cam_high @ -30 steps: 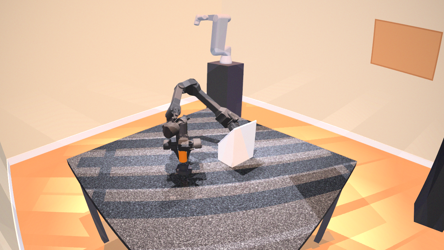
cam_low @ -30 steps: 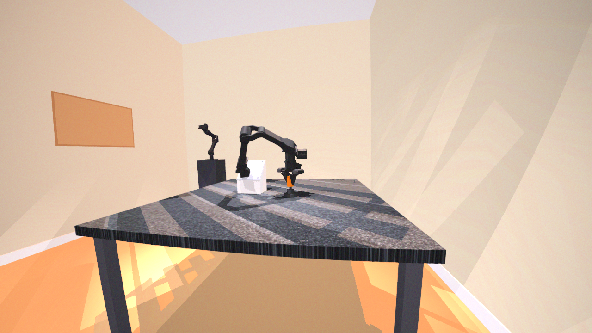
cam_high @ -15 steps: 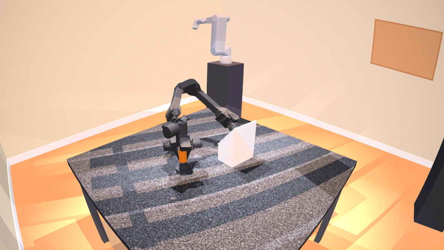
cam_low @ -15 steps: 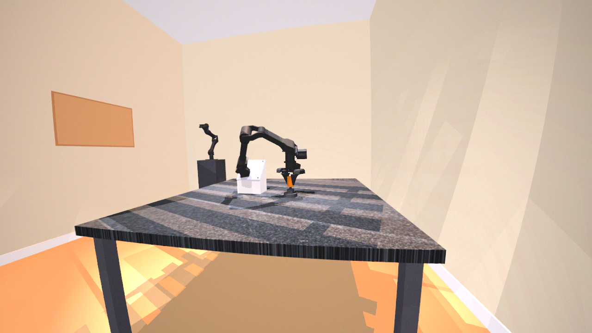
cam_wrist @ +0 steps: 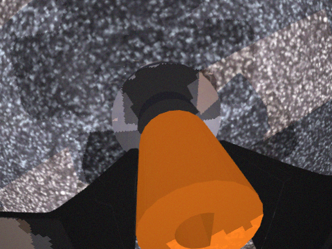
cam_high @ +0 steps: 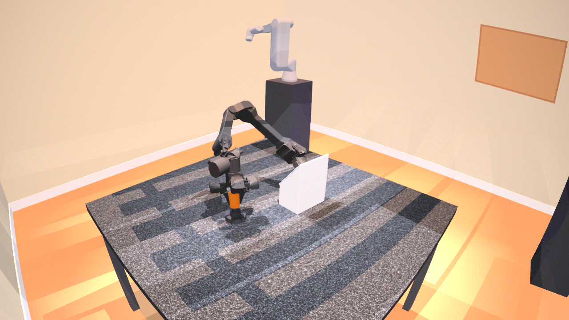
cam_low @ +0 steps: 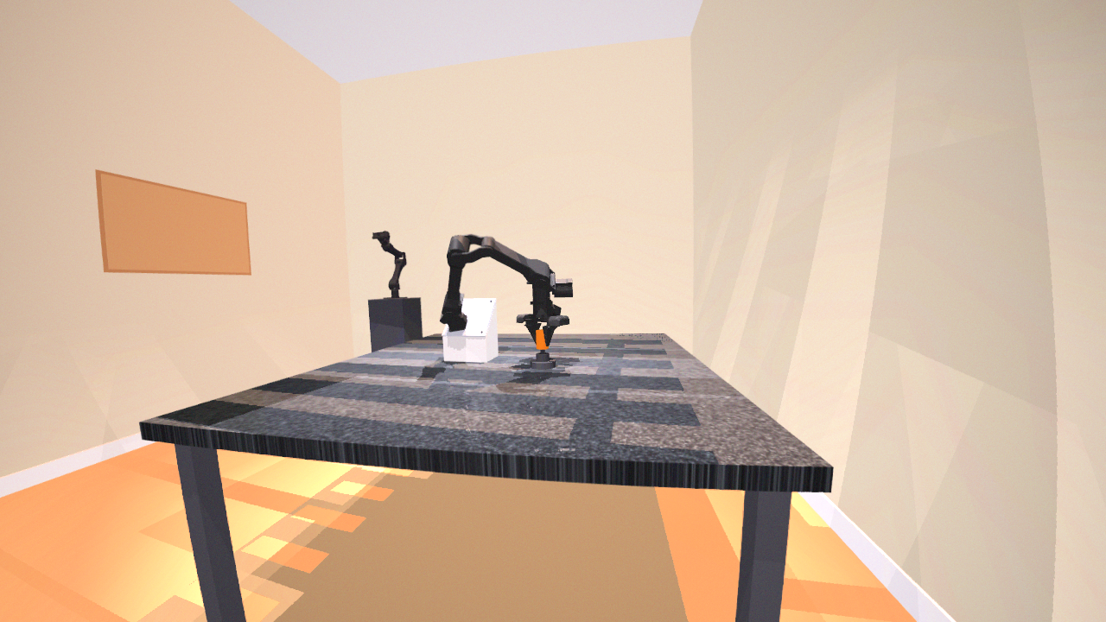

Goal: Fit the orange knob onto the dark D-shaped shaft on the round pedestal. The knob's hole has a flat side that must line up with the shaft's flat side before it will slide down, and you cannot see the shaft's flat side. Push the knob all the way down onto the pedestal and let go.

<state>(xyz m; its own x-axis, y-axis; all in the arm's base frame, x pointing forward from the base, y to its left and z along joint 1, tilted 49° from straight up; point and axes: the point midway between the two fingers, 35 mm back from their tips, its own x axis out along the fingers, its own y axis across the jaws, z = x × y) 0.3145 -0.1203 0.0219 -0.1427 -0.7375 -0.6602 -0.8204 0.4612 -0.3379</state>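
The orange knob lies 20 mm above my gripper tip. Also, from my gripper tip: round pedestal 40 mm below.
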